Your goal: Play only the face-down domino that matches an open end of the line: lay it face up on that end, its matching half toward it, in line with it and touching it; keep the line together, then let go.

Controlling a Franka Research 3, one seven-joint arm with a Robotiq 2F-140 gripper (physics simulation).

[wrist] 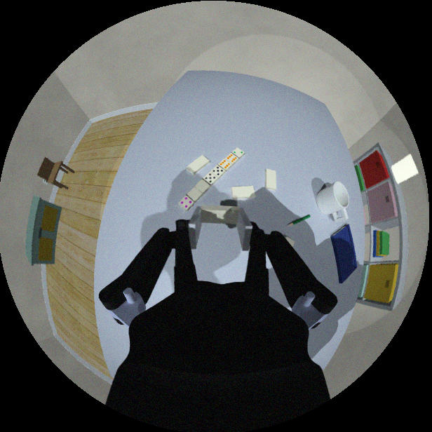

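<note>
The domino line [214,174] runs diagonally above the gripper; it shows four magenta pips at its lower-left end, then blank cream, black pips, orange pips, and two green pips at its upper-right end. Face-down dominoes lie apart from it: one [198,164] left of the line, one [243,192] and one [270,178] to its right. My gripper [219,216] is shut on a cream domino [212,214], held across between the fingertips, just below the line's magenta end in the view. No pips are readable on the held domino; a dark shadow crosses its right part.
A white mug [332,198], a green pencil [301,219] and a dark blue book [344,253] are at the right. A small pale piece [289,240] shows partly beside the right finger. A shelf unit stands beyond the right table edge; a chair [50,171] and cabinet [44,232] stand at the left.
</note>
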